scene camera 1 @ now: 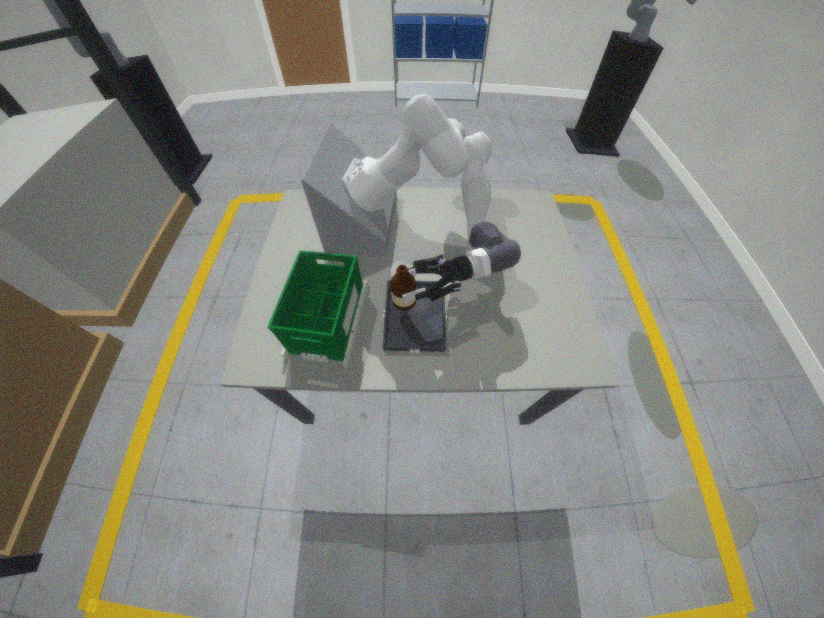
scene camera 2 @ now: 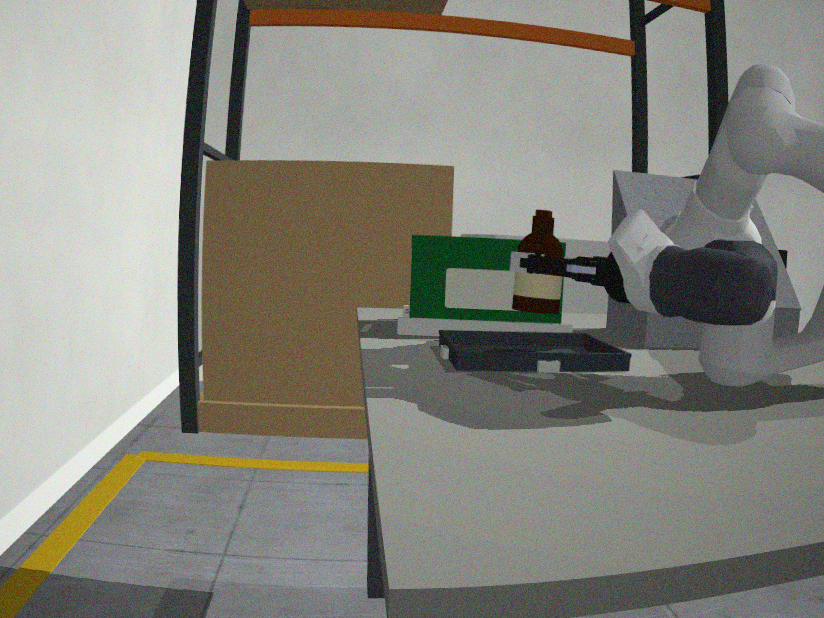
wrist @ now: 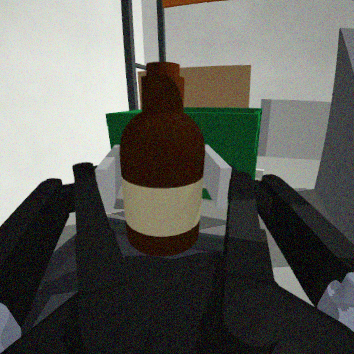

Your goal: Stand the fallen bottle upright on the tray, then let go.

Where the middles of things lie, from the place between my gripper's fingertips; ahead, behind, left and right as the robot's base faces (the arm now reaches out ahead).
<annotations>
Now: hand 20 mm to the right of the brown bottle (scene camera 2: pixel 534 293) and 10 mm past it.
</annotations>
